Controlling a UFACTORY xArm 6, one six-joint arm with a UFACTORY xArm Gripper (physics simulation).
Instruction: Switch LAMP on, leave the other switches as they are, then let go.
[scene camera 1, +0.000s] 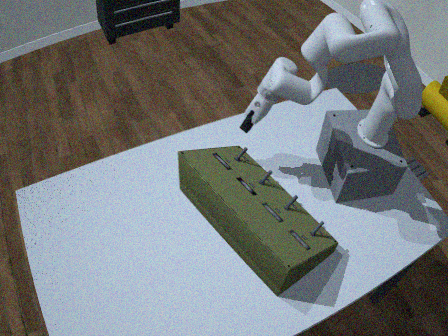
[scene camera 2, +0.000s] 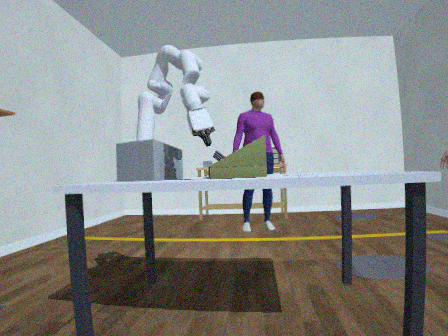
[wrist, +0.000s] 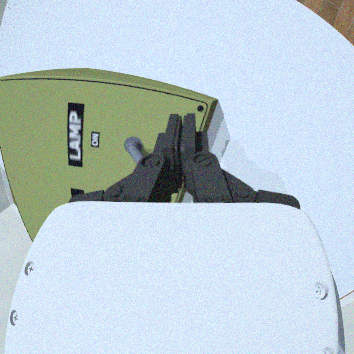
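Seen in the pictures: gripper, fingertip midpoint: (scene camera 1: 243, 129) (scene camera 2: 209, 145) (wrist: 184, 132); arm's base, origin of the base link: (scene camera 1: 372, 133) (scene camera 2: 144, 146).
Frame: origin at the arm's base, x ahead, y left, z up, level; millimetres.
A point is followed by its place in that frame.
The olive sloped switch box (scene camera 1: 225, 225) @[x 604, y -28, z -102 mm] (scene camera 2: 245, 162) @[x 527, y -277, z -119 mm] (wrist: 45, 115) @[x 535, y -229, z -41 mm] stands on the white table (scene camera 1: 125, 250) @[x 893, y -151, z -187 mm] (scene camera 2: 325, 181) @[x 775, y -539, z -203 mm]. The LAMP lever (scene camera 1: 241, 153) @[x 420, y -212, z -70 mm] (wrist: 134, 145) @[x 426, y -219, z -81 mm] is at the box's far end in scene camera 1 and leans like the other levers, away from the label side. The LAMP label (wrist: 75, 135) @[x 496, y -210, z -60 mm] and its ON mark (wrist: 95, 139) @[x 474, y -210, z -72 mm] show in the wrist view; the OFF mark does not show there. My gripper (scene camera 1: 245, 126) @[x 371, y -271, z -37 mm] (scene camera 2: 208, 142) @[x 371, y -271, z -37 mm] (wrist: 184, 132) @[x 371, y -271, z -37 mm] is shut and empty, above the panel's lever-side edge, beside the LAMP lever and apart from it.
Three other levers (scene camera 1: 265, 177) @[x 414, y -92, z -71 mm] (scene camera 1: 291, 202) @[x 405, y 28, z -71 mm] (scene camera 1: 317, 229) @[x 399, y 149, z -73 mm] stand in a row along the box, leaning the same way. The arm's grey base block (scene camera 1: 370, 175) @[x 112, y 108, z -50 mm] (scene camera 2: 135, 160) @[x -12, y -114, z -82 mm] stands near the lever side. A person (scene camera 2: 256, 130) stands beyond the table.
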